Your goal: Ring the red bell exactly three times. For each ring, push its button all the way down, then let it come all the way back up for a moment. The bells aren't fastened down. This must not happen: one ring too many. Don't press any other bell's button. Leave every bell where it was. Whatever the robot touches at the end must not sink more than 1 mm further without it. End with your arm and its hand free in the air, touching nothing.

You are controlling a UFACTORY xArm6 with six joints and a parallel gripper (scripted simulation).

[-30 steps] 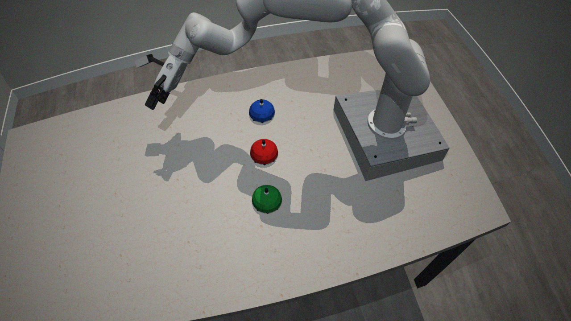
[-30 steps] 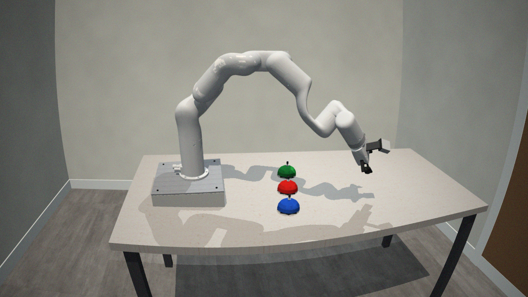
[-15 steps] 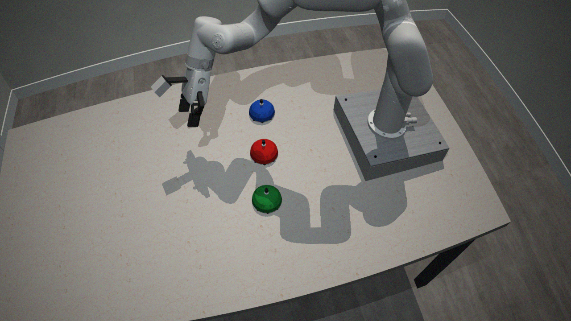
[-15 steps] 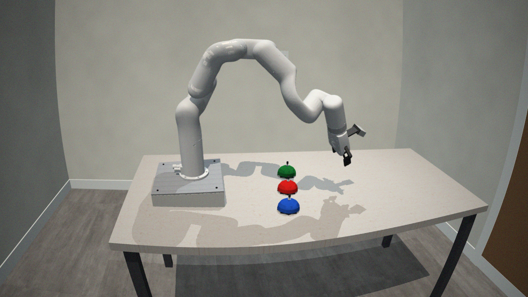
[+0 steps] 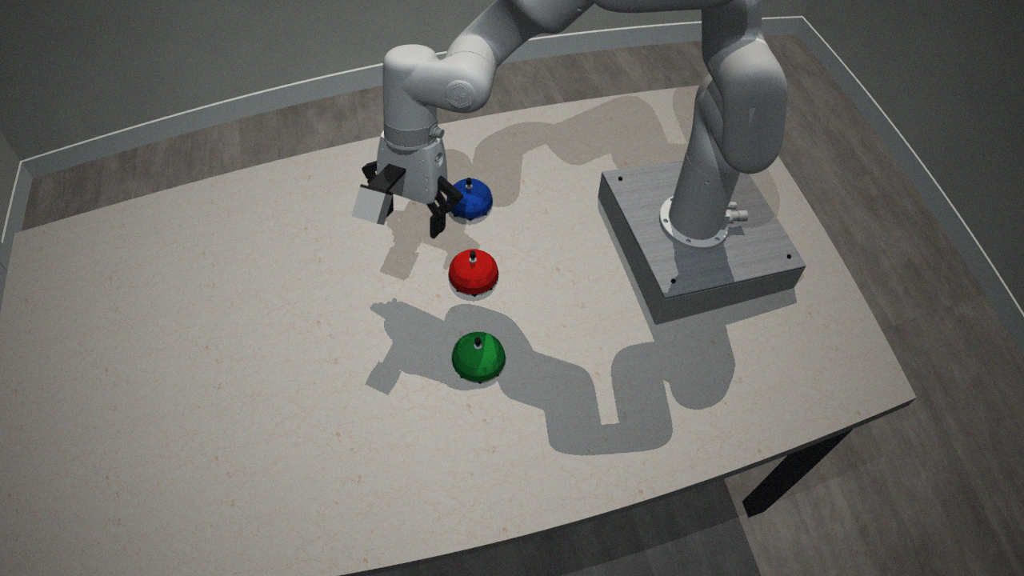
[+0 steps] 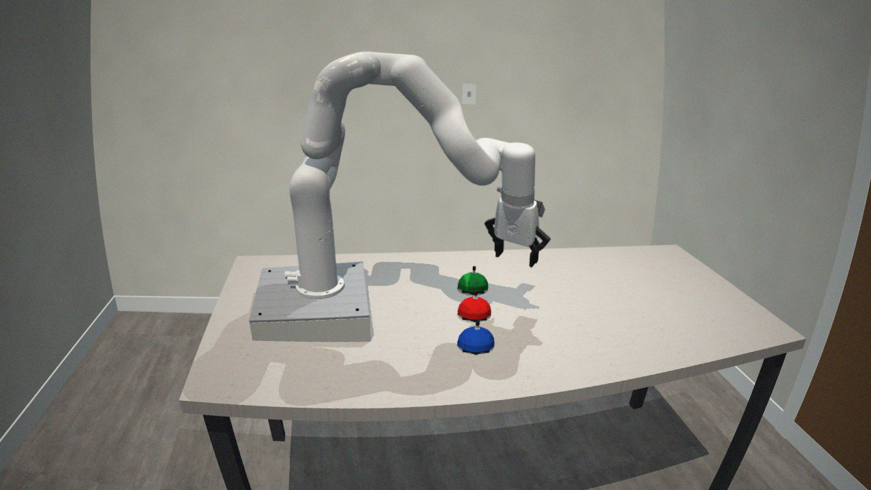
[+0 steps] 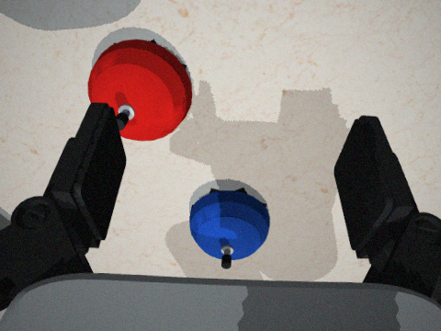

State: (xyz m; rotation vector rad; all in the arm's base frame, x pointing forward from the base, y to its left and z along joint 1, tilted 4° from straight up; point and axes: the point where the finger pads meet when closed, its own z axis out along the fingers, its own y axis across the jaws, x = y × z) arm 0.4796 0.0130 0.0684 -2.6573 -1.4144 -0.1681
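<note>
Now: hand 90 mm past the red bell, 10 mm to the right of it and 120 mm above it. Also, from my hand: blue bell: 100 mm behind, 160 mm to the right, 120 mm below; then green bell: 80 mm behind, 170 mm to the left, 120 mm below.
</note>
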